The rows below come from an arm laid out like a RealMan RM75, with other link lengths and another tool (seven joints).
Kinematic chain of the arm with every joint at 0, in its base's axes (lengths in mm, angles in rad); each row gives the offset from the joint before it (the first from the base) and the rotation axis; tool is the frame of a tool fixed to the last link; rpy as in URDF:
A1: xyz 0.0 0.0 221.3 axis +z
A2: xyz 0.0 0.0 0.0 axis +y
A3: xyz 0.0 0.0 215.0 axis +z
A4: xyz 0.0 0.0 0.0 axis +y
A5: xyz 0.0 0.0 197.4 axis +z
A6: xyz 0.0 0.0 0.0 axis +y
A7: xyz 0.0 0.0 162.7 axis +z
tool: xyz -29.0 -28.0 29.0 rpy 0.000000 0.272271 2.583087
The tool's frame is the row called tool.
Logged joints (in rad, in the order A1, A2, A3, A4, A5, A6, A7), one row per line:
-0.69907, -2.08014, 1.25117, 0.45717, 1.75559, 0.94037, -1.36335
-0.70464, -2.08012, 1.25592, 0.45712, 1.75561, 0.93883, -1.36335
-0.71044, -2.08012, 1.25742, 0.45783, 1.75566, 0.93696, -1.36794
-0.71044, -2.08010, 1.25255, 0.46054, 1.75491, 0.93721, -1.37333
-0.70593, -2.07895, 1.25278, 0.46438, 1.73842, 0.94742, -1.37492
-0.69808, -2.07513, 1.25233, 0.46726, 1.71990, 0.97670, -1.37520
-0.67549, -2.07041, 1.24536, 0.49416, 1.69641, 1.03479, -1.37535
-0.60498, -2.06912, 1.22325, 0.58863, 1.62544, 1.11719, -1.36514
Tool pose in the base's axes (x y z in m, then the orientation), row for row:
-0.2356, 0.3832, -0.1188, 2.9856, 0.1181, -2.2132
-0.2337, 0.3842, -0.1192, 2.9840, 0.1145, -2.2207
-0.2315, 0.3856, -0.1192, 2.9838, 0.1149, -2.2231
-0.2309, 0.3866, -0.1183, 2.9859, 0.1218, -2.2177
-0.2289, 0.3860, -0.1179, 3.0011, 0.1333, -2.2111
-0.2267, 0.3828, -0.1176, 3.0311, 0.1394, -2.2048
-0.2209, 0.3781, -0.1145, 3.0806, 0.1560, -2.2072
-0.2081, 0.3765, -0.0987, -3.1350, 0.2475, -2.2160
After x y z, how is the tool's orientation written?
As angles about the fixed x, y, z axes (roll, pitch, yaw), in radians.
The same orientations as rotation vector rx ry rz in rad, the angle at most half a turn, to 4 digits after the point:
-1.3969, 2.7581, 0.2979
-1.3878, 2.7664, 0.2977
-1.3843, 2.7675, 0.2982
-1.3893, 2.7574, 0.2995
-1.3913, 2.7394, 0.2852
-1.3907, 2.7226, 0.2472
-1.3684, 2.6966, 0.1888
-1.2996, 2.6074, 0.1532

